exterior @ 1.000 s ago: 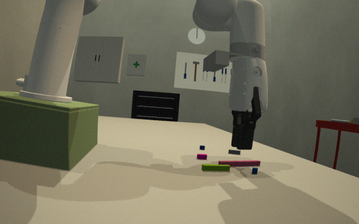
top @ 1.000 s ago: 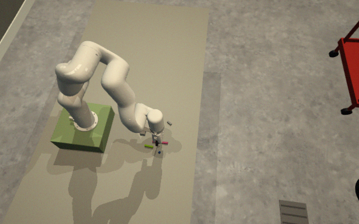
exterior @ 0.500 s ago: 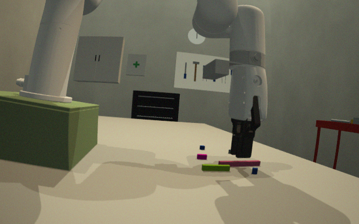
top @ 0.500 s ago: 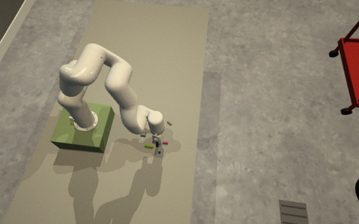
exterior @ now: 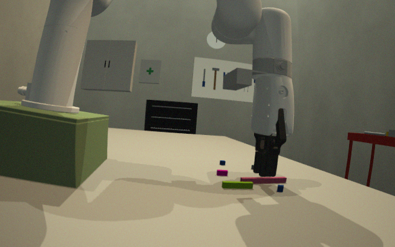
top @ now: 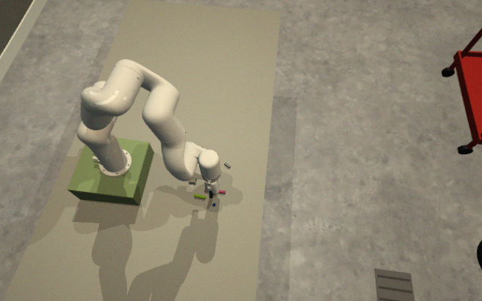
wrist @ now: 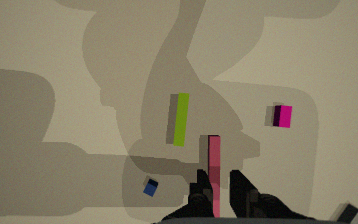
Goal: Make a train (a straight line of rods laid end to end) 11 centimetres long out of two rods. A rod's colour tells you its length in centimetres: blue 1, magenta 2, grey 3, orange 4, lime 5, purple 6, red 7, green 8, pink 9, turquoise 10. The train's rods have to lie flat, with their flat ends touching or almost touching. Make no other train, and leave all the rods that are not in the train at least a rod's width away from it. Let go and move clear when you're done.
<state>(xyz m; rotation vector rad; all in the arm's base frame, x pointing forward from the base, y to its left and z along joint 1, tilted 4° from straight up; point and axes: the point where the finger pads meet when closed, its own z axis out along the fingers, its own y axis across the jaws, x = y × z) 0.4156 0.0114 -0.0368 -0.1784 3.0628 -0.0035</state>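
The pink rod is 30 mm below my hand. The rest, counted from my hand: grey rod 20 mm ahead, 130 mm to the left, 30 mm below; then magenta rod 70 mm behind, 60 mm to the left, 30 mm below; then lime rod 50 mm behind, 40 mm to the right, 30 mm below.
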